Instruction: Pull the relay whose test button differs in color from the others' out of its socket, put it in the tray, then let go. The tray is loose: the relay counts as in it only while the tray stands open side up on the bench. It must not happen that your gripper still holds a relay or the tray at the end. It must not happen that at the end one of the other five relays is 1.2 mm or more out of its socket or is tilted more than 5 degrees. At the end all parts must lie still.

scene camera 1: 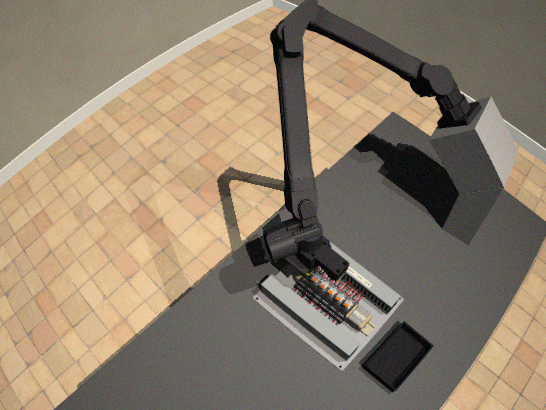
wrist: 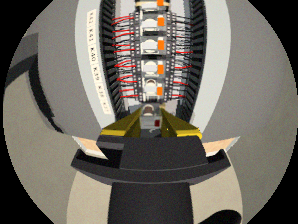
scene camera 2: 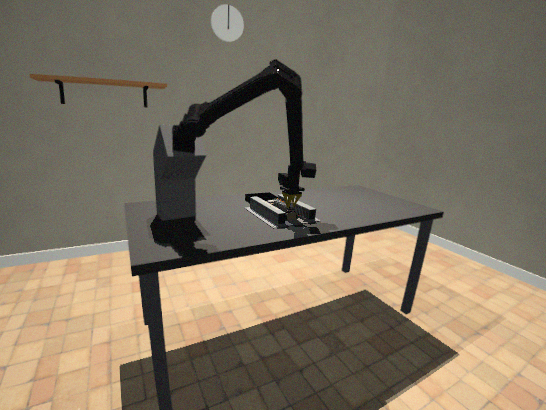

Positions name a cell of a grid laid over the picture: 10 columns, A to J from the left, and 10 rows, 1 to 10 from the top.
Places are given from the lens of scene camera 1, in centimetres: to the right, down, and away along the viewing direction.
black tray (scene camera 1: H9): 32, 40, 108
